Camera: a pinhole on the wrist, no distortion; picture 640 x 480 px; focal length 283.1 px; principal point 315.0 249.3 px. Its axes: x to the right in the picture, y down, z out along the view. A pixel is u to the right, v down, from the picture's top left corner.
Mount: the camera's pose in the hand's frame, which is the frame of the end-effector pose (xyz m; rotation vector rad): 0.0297 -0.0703 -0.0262 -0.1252 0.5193 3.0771
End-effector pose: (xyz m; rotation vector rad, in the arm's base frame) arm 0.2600 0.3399 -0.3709 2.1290 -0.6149 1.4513
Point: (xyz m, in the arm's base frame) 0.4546 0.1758 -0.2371
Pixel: 78 219
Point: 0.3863 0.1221 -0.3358
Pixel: 229 165
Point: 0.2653 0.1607 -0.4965
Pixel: 449 114
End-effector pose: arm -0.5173 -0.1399 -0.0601 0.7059 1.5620 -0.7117
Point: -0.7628 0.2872 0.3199
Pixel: behind the camera
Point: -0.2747 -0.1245 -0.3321
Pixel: 58 15
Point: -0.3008 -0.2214 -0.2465
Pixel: 164 138
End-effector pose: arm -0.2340 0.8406 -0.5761 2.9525 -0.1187 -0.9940
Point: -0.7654 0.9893 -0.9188
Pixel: 414 379
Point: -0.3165 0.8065 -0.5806
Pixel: 516 70
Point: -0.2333 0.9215 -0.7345
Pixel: 161 387
